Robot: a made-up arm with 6 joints. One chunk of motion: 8 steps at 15 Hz.
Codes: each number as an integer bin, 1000 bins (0 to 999) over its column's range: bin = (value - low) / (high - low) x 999, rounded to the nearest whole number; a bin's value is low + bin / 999 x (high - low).
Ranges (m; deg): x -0.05..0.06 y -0.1..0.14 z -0.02..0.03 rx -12..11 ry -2..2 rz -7..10
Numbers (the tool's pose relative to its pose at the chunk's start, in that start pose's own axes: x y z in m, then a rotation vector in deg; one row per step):
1: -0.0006 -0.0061 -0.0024 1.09 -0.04 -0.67
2: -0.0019 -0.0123 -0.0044 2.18 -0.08 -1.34
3: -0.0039 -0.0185 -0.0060 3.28 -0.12 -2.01
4: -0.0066 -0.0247 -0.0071 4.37 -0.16 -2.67
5: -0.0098 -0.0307 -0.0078 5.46 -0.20 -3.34
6: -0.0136 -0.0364 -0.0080 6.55 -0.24 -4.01
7: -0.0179 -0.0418 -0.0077 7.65 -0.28 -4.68
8: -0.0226 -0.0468 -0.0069 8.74 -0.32 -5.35
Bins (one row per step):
1: 449 391 352 569 490 372
2: 437 365 312 616 480 333
3: 419 339 280 664 470 293
4: 394 313 258 711 460 254
5: 365 288 244 758 450 215
6: 331 265 240 806 440 176
7: 292 242 246 853 430 136
8: 249 221 262 901 420 97

